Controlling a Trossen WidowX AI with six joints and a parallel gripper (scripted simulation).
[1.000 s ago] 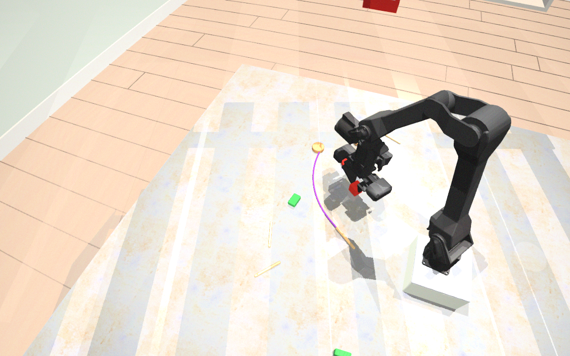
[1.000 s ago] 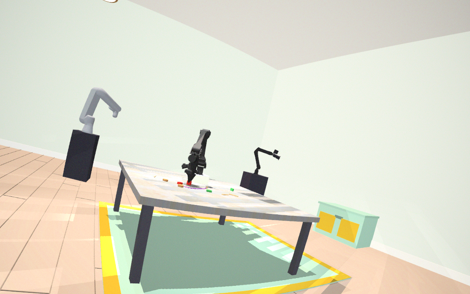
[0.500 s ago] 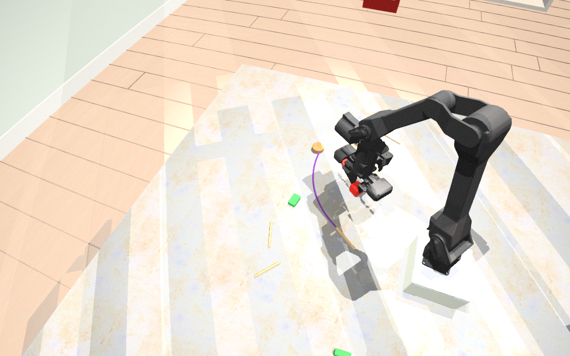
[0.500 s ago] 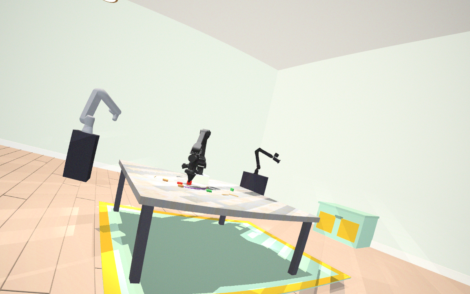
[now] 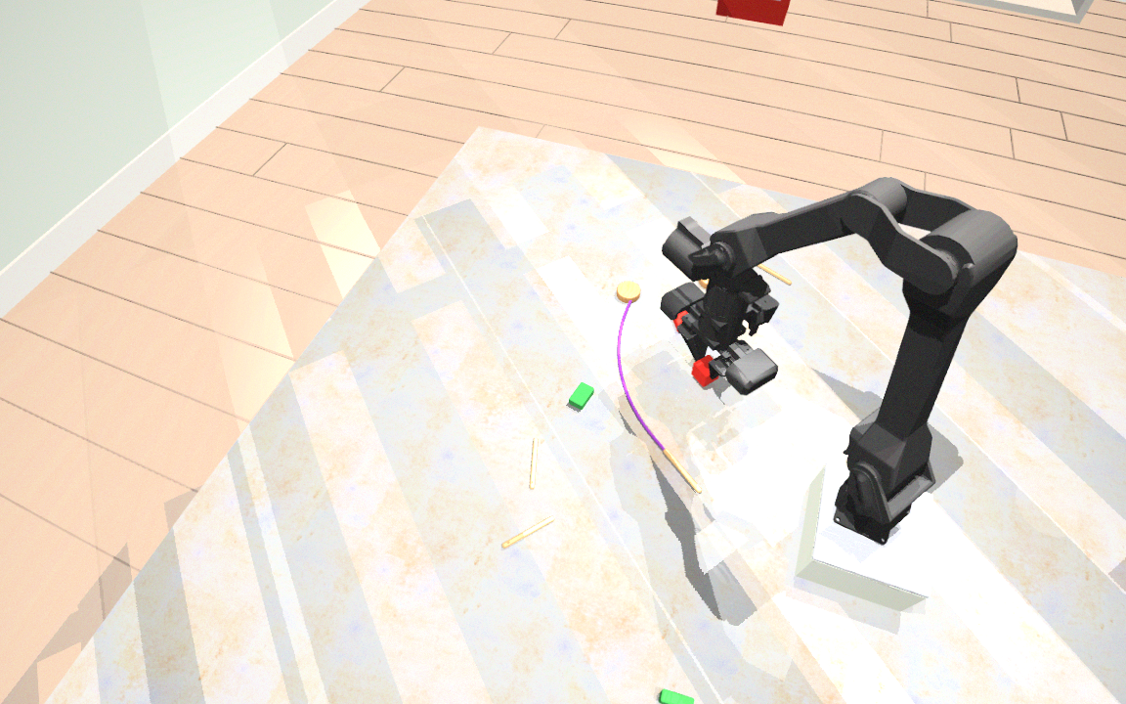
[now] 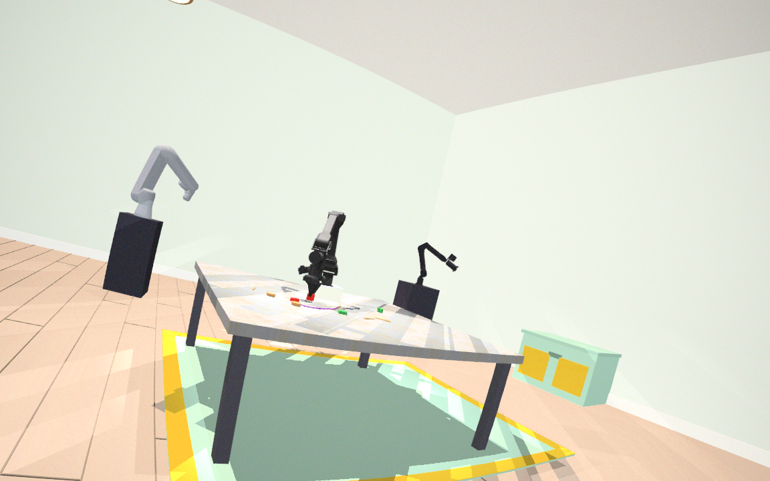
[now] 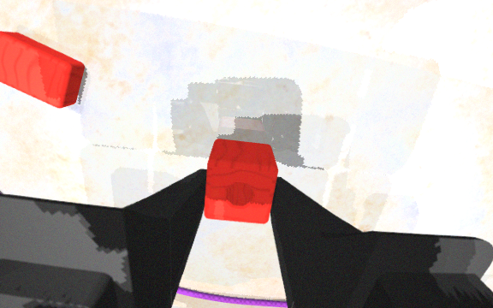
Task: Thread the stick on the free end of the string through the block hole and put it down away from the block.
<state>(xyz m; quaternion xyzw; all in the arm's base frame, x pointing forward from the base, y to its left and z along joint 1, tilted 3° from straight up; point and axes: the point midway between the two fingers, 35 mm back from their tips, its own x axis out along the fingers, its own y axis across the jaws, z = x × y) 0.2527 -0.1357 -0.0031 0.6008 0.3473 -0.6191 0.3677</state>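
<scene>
The thin wooden stick lies 150 mm to the left of my gripper tip, 20 mm below it and 20 mm behind it. From my gripper tip the other things lie so: flat red block: 90 mm to the right, 70 mm ahead, 20 mm below; then green block: 150 mm ahead, 120 mm to the left, 20 mm below; then red wooden block: right at my gripper tip.
</scene>
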